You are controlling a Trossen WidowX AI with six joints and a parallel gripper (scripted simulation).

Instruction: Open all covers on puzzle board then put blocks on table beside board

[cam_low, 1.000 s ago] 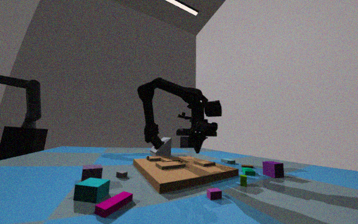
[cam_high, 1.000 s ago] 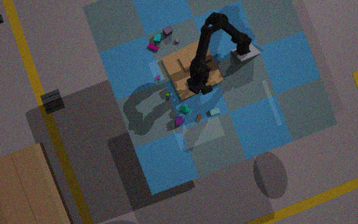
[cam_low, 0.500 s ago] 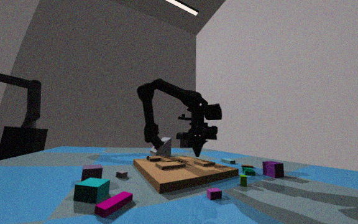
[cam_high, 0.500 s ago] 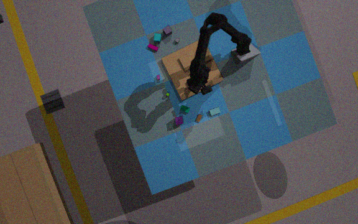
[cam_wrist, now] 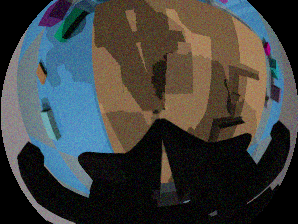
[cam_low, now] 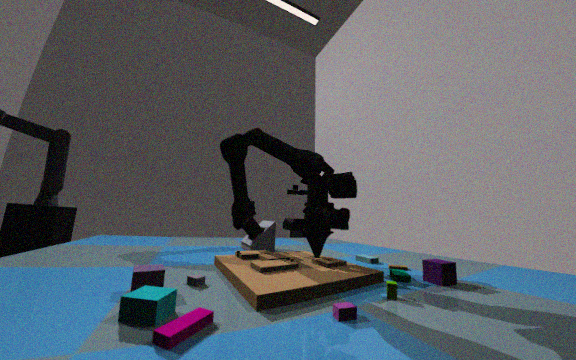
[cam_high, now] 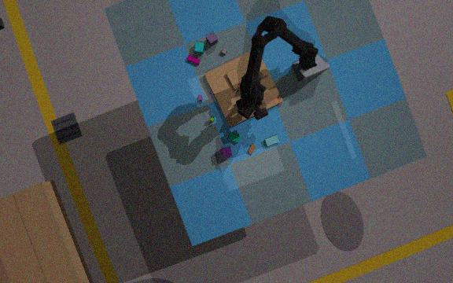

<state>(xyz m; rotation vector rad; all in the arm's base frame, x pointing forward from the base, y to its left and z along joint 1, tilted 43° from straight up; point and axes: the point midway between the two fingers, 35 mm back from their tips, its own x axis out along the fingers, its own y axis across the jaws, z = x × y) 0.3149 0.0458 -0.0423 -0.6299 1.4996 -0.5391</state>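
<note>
Now: gripper tip 21 cm short of the lime block and 2 cm above it. The rest, counted from my gripper tip: green block 15 cm ahead, 13 cm to the left, 2 cm below; wooden bar 22 cm to the left, 9 cm ahead, 3 cm below; pale teal block 21 cm to the left, 2 cm below, 2 cm behind.
</note>
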